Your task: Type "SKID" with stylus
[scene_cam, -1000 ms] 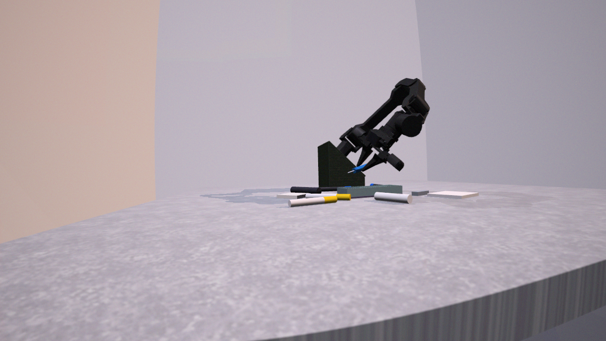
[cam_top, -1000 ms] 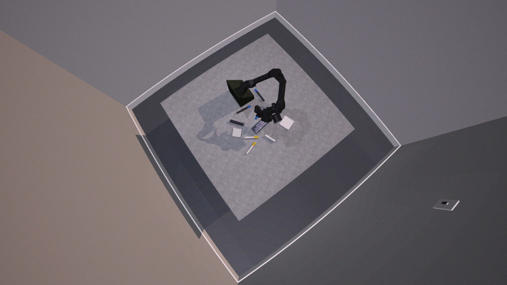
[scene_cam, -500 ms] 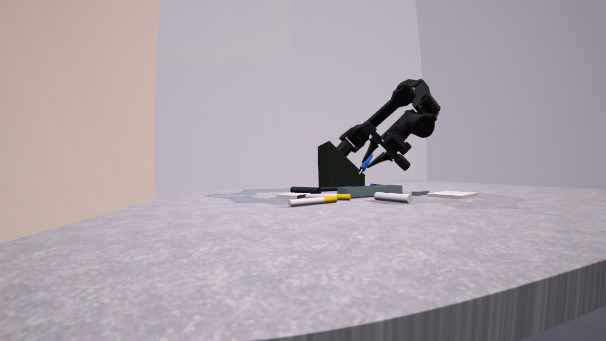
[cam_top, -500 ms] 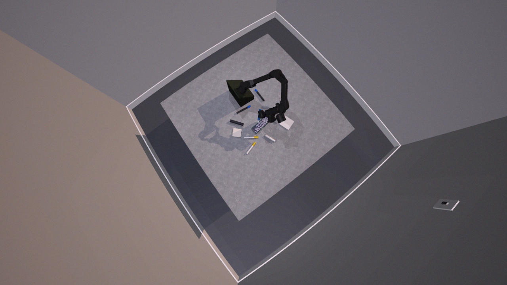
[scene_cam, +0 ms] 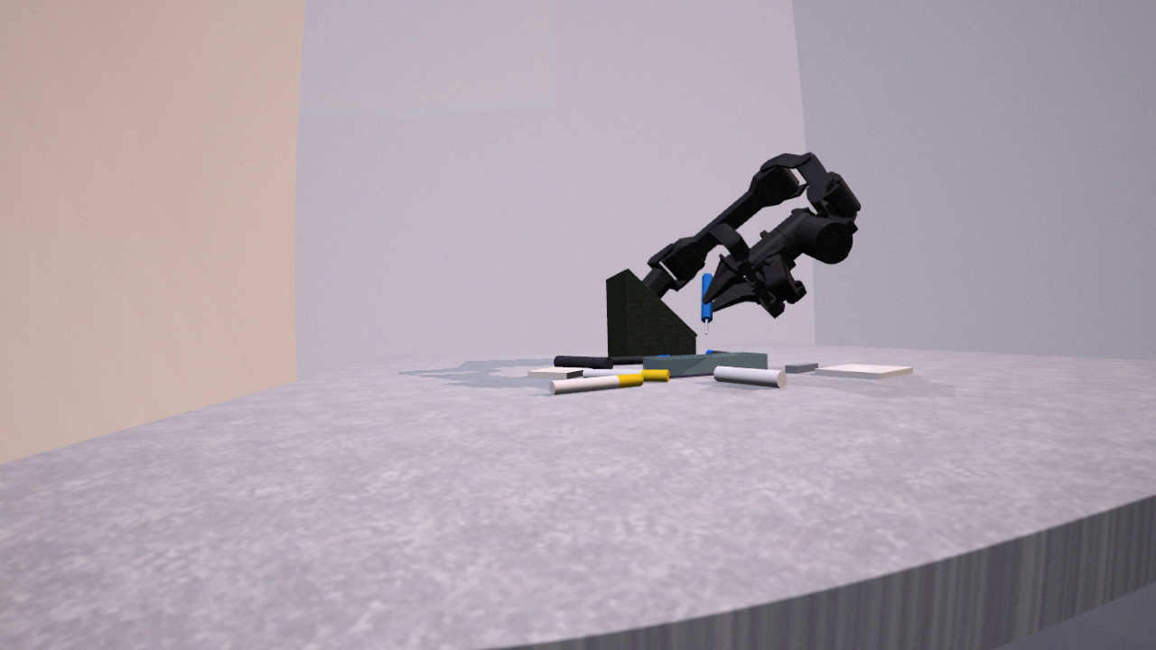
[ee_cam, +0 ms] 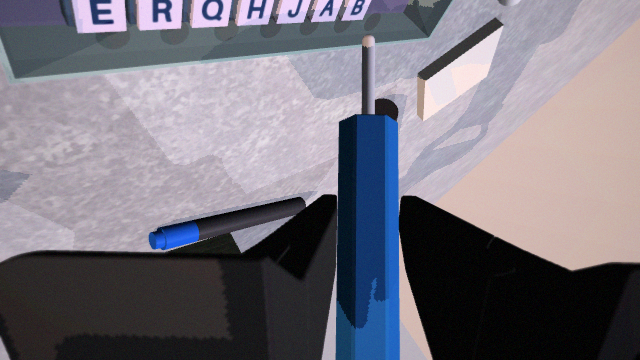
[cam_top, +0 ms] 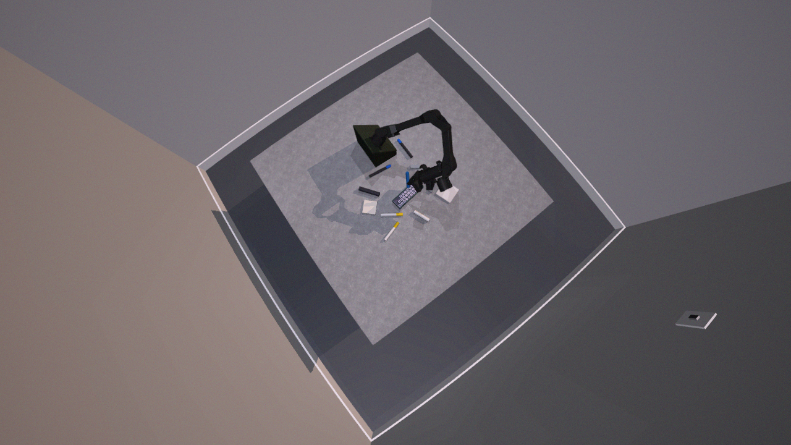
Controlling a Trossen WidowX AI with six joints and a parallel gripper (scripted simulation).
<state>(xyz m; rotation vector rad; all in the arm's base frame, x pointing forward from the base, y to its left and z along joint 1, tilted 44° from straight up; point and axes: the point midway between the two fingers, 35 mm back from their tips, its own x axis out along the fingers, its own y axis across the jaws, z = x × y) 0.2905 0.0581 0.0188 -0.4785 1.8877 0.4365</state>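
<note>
My gripper tip is now 17 cm short of the white cylinder, 9 cm above it and 2 cm to the left of it. From my gripper tip the other things lie so: black cylinder (19 cm to the right, 10 cm behind, 9 cm below); small white square (23 cm to the right, 10 cm below, 2 cm behind); blue stylus (1 cm below, 1 cm ahead).
</note>
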